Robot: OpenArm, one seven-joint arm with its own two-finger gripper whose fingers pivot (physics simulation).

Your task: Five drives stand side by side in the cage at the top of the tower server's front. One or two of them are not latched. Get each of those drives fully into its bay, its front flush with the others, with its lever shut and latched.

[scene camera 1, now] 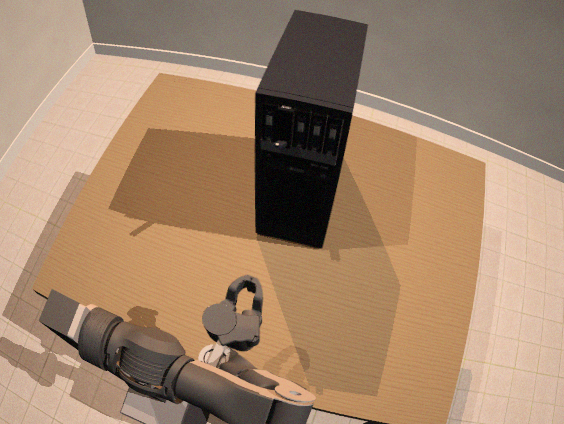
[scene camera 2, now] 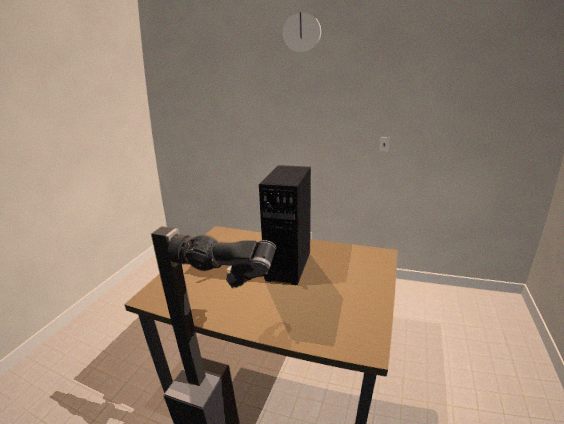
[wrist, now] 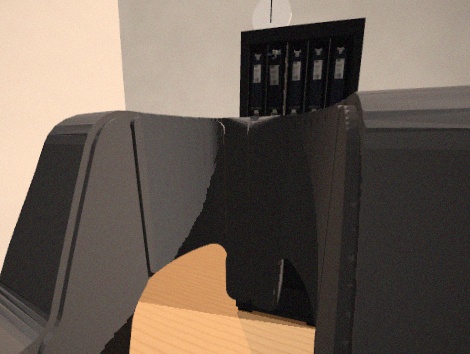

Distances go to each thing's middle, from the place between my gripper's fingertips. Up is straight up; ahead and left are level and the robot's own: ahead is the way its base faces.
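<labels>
My hand: 42 cm short of the black tower server (scene camera 1: 316,65), 7 cm above it.
</labels>
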